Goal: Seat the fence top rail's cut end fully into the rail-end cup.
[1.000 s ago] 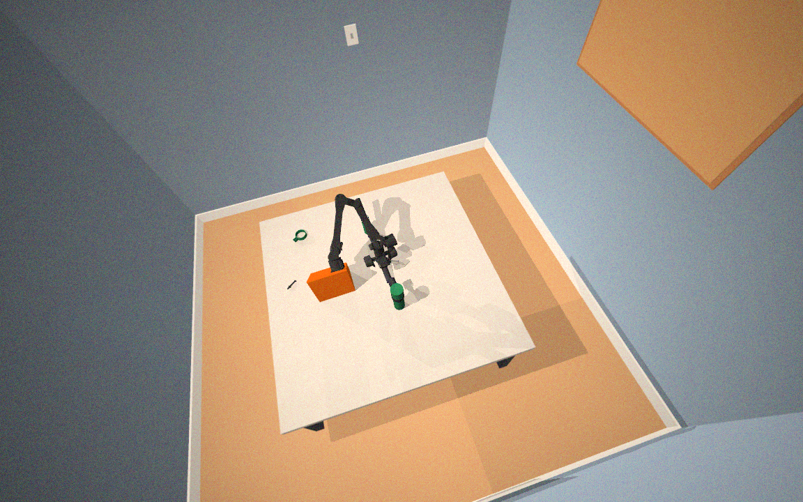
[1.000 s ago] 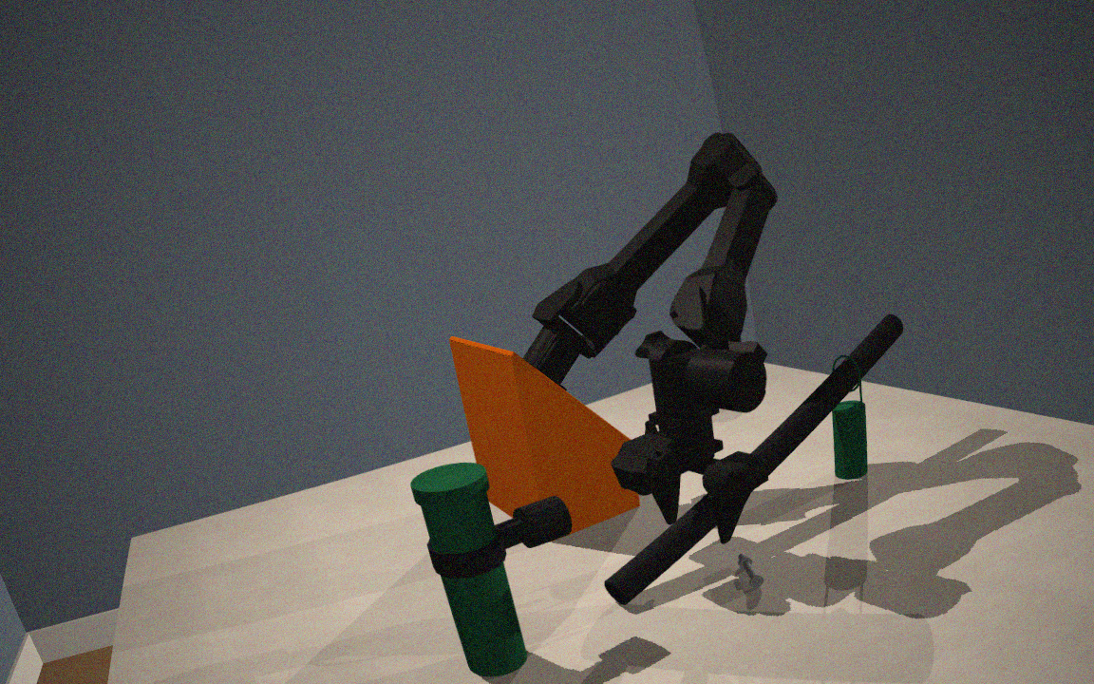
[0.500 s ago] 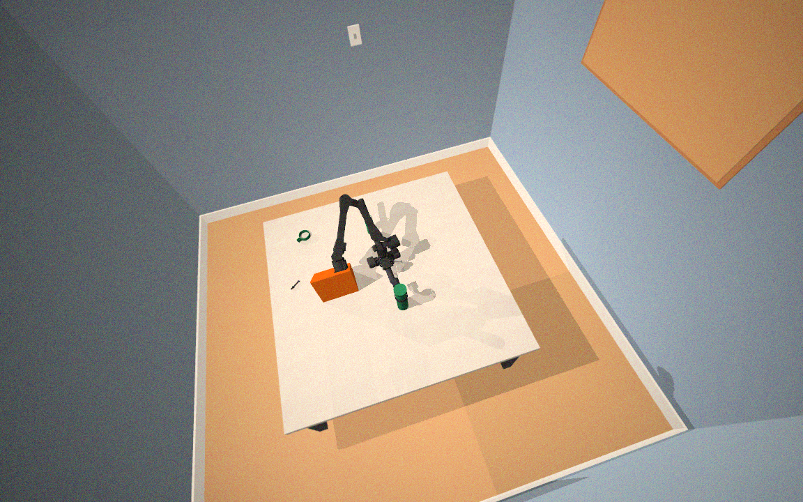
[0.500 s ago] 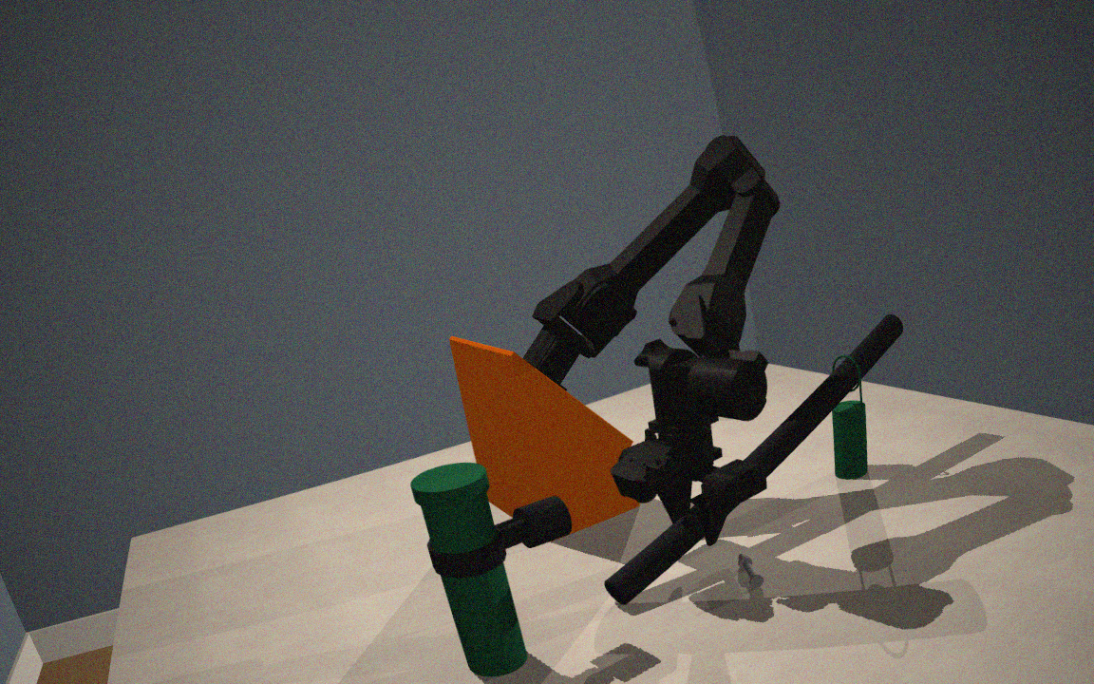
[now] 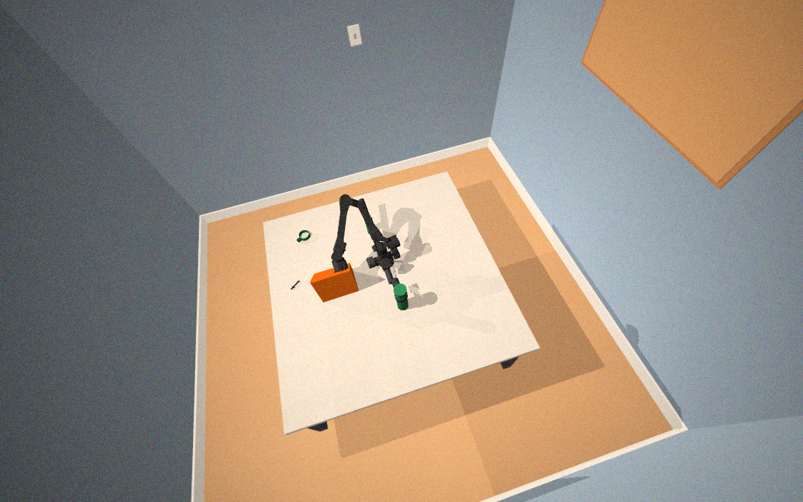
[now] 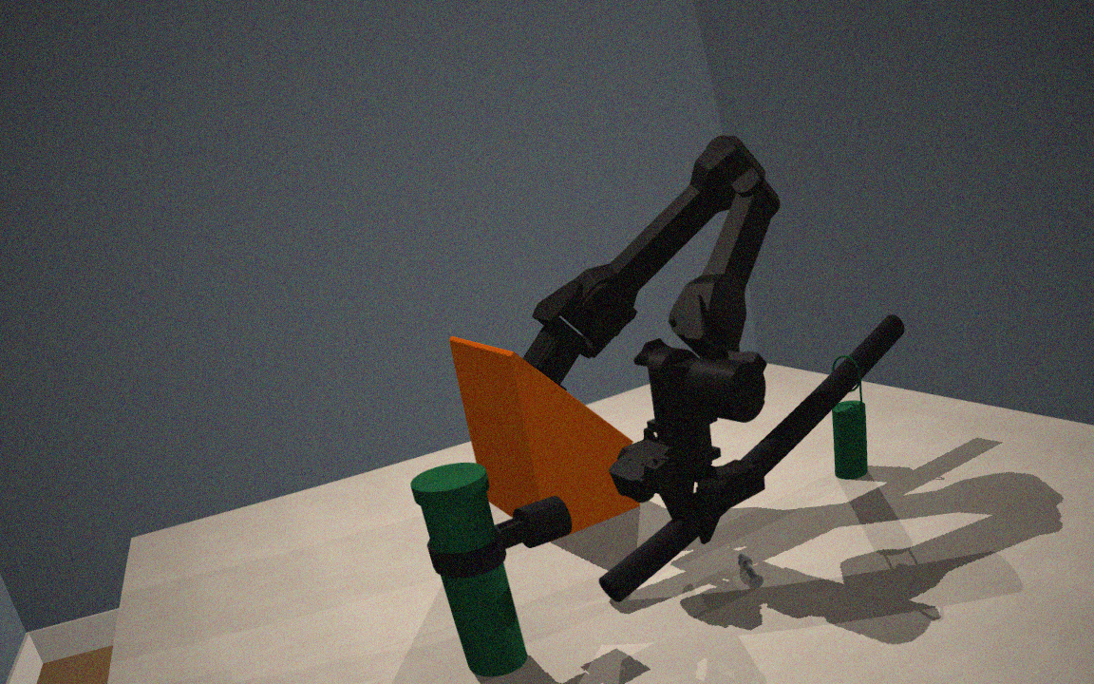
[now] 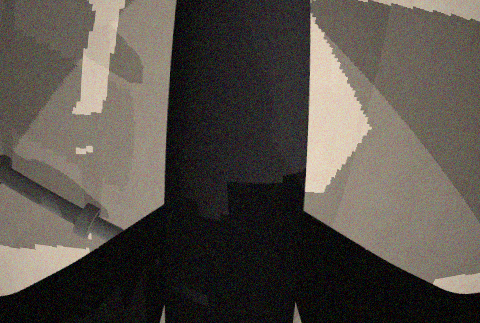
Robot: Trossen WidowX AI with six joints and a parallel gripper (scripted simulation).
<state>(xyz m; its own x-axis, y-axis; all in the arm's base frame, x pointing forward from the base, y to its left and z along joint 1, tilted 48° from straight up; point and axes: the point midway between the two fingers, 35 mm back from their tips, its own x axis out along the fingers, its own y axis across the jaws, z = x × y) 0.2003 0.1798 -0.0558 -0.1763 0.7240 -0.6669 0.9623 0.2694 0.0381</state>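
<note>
The small grey bolt is 80 mm ahead of my gripper tip, 30 mm to the left of it and 20 mm below it. Round my gripper tip: green band 480 mm behind, 330 mm to the left, 20 mm below; small green post 50 mm behind, 280 mm to the left, 80 mm above.
</note>
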